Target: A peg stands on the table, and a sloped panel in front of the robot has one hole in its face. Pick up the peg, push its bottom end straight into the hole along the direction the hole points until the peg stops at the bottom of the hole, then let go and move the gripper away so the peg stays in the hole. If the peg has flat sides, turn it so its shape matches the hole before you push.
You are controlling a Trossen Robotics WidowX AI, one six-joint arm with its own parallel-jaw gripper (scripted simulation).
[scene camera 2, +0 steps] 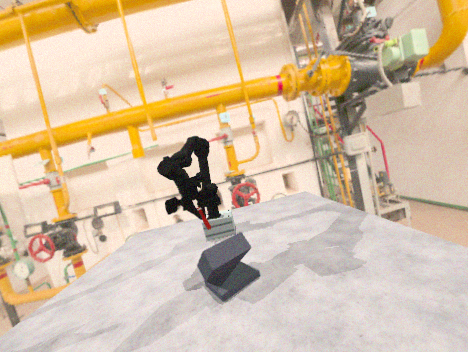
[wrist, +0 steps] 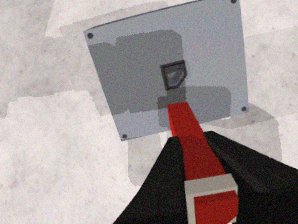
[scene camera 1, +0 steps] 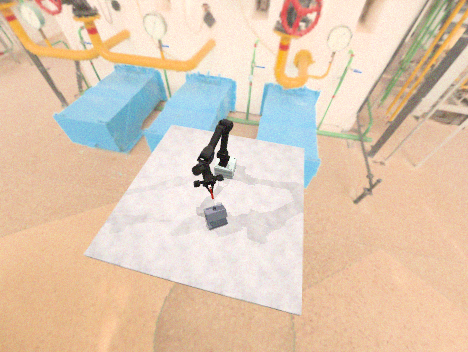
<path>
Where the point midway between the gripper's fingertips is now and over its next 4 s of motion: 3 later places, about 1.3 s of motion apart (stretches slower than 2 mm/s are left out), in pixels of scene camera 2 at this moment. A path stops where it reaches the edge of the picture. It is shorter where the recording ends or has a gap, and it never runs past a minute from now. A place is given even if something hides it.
My gripper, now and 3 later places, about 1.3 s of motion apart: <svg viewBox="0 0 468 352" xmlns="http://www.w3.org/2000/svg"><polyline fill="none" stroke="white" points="203,218 207,229 211,235 213,239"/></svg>
</path>
